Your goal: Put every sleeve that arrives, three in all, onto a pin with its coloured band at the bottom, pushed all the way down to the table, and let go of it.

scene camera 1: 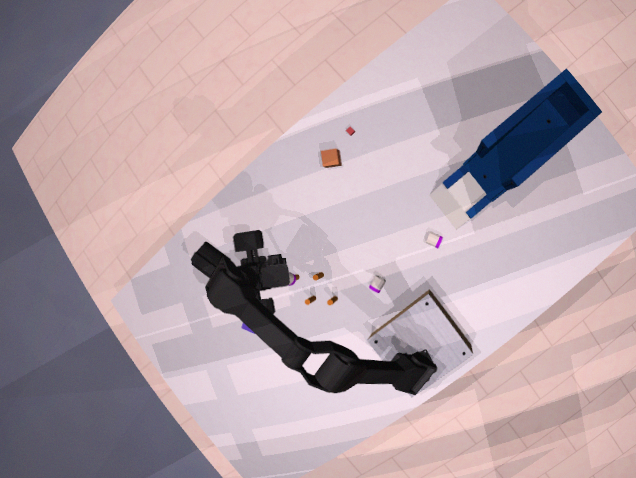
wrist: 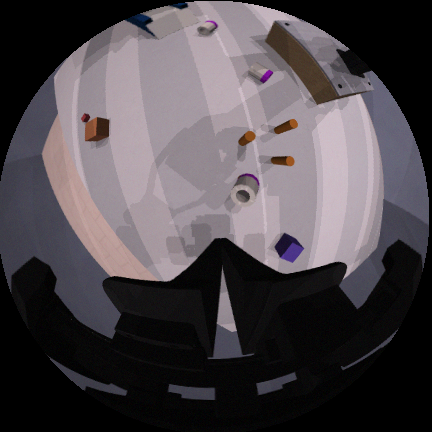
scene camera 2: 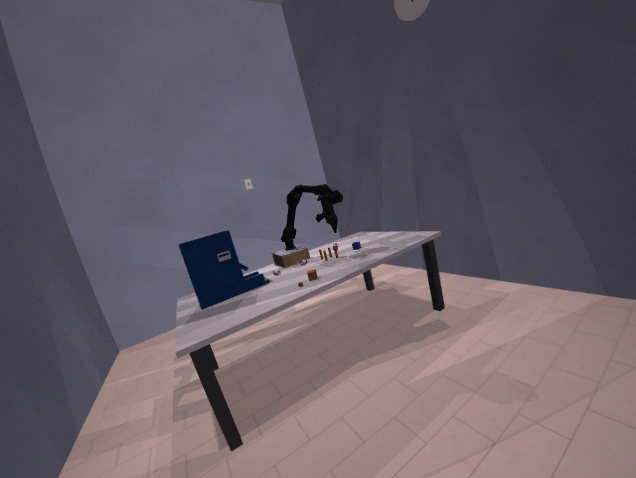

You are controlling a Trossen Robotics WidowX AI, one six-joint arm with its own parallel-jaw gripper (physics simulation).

Observation:
My gripper (scene camera 1: 264, 269) is shut, with nothing in its grasp.
My gripper shows as well in the wrist view (wrist: 220, 243).

